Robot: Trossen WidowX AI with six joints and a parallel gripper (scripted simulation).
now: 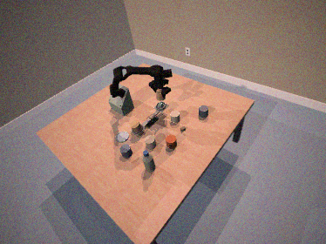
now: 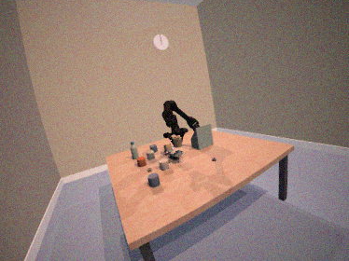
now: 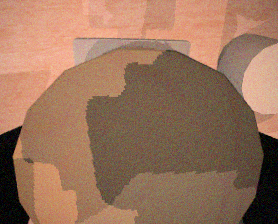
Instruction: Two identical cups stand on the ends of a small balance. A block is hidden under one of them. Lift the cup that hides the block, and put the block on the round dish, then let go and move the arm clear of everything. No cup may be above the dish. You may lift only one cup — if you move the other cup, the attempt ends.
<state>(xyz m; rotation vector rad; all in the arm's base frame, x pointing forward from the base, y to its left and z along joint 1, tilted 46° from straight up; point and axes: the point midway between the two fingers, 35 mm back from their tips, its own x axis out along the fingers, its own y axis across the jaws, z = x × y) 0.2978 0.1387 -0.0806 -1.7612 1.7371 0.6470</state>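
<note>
Now: the balance 14 cm to the right of my gripper tip and 14 cm below it. Round my gripper tip: dark block: 25 cm ahead, 6 cm to the right, 16 cm below; then tan cup: 2 cm to the left, 1 cm above; then orange cylinder: 26 cm ahead, 22 cm to the right, 13 cm below.
</note>
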